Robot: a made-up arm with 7 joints. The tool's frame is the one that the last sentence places.
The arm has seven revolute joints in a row. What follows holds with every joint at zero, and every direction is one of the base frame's. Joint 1 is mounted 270.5 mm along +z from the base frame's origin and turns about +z. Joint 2 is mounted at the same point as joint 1 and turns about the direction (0, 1, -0.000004). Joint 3 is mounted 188.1 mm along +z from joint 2 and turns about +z. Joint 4 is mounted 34.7 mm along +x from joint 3 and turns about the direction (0, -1, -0.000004). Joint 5 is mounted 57.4 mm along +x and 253.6 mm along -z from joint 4 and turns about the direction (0, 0.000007, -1). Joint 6 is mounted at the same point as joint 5 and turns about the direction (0, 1, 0.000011). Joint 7 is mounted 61.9 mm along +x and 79 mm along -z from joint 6 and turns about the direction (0, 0.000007, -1). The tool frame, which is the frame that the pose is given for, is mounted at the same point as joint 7; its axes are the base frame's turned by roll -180, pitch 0 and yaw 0 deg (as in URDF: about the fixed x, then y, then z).
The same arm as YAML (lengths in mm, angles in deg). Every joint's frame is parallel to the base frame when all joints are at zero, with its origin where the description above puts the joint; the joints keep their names.
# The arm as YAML. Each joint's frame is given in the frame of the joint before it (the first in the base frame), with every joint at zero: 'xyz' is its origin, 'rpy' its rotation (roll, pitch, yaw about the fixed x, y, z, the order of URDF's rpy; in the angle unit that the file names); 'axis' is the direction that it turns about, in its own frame. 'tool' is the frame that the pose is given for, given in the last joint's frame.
units:
  length: mm
  angle: deg
joints:
  - name: joint 1
    type: revolute
    origin:
      xyz: [0.0, 0.0, 270.5]
      rpy: [0.0, 0.0, 0.0]
    axis: [0.0, 0.0, 1.0]
  - name: joint 2
    type: revolute
    origin:
      xyz: [0.0, 0.0, 0.0]
      rpy: [0.0, 0.0, 0.0]
    axis: [0.0, 1.0, 0.0]
  - name: joint 3
    type: revolute
    origin:
      xyz: [0.0, 0.0, 188.1]
      rpy: [0.0, 0.0, 0.0]
    axis: [0.0, 0.0, 1.0]
  - name: joint 4
    type: revolute
    origin:
      xyz: [34.7, 0.0, 0.0]
      rpy: [0.0, 0.0, 0.0]
    axis: [0.0, -1.0, 0.0]
  - name: joint 5
    type: revolute
    origin:
      xyz: [57.4, 0.0, -253.6]
      rpy: [0.0, 0.0, 0.0]
    axis: [0.0, 0.0, -1.0]
  - name: joint 6
    type: revolute
    origin:
      xyz: [0.0, 0.0, 0.0]
      rpy: [0.0, 0.0, 0.0]
    axis: [0.0, 1.0, 0.0]
  - name: joint 7
    type: revolute
    origin:
      xyz: [61.9, 0.0, -79.0]
      rpy: [0.0, 0.0, 0.0]
    axis: [0.0, 0.0, -1.0]
tool:
  origin:
    xyz: [0.0, 0.0, 0.0]
    rpy: [180.0, 0.0, 0.0]

